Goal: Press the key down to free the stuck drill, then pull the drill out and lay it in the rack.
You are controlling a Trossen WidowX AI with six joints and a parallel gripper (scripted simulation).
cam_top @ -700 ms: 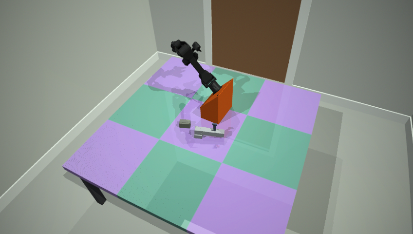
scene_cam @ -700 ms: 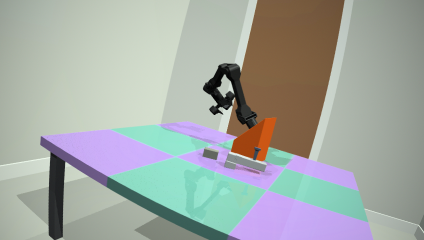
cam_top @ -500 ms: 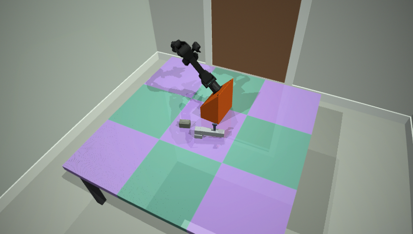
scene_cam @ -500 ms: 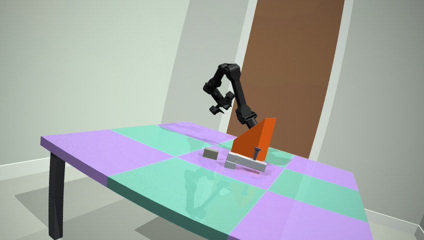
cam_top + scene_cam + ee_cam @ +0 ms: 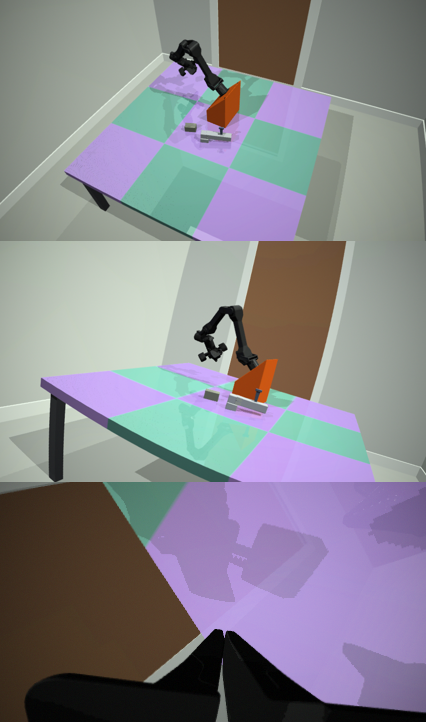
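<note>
Right now the dark t-shaped pin is 510 mm ahead of my gripper tip, 400 mm to the left of it and 20 mm below it. From my gripper tip the other things lie so: grey housing block 520 mm ahead, 370 mm to the left, 70 mm below; then olive-grey block 490 mm ahead, 190 mm to the left, 90 mm below; then drill 520 mm ahead, 350 mm to the left, 60 mm below.
</note>
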